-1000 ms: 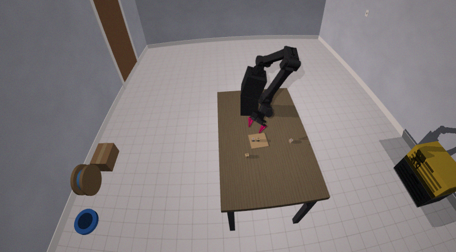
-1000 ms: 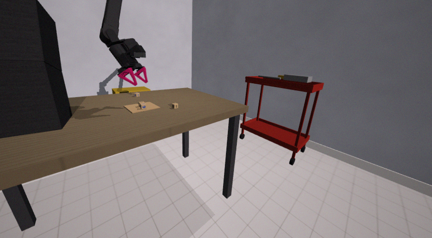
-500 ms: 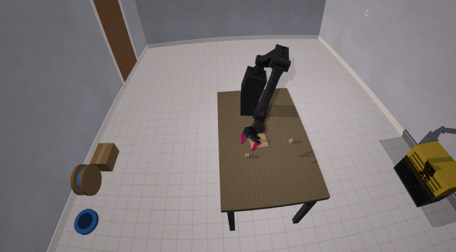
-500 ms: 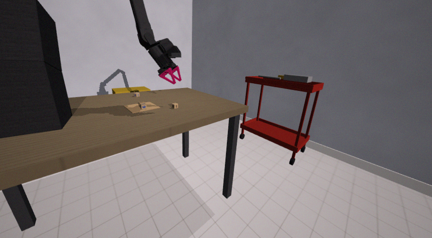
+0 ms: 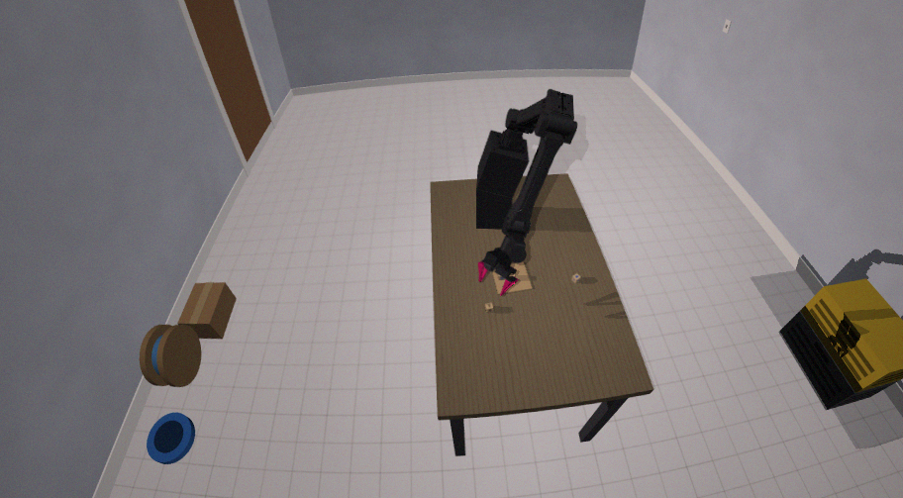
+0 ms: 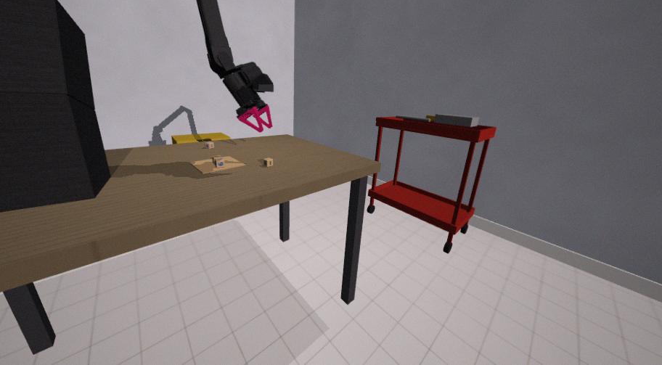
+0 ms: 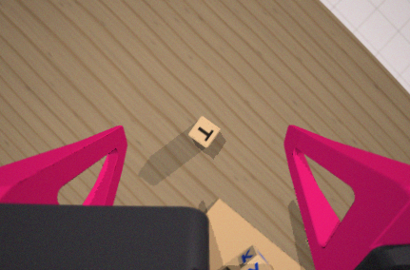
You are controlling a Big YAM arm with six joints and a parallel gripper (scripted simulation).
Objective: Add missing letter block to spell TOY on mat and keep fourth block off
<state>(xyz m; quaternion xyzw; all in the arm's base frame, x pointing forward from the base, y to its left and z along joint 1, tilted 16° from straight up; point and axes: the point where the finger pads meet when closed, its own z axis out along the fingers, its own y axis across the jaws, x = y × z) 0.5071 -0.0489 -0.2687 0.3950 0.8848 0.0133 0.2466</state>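
Right now the light wooden block is 10 mm ahead of my hand and 130 mm below it. Also, from my hand: tan mat 140 mm behind, 100 mm to the left, 140 mm below.
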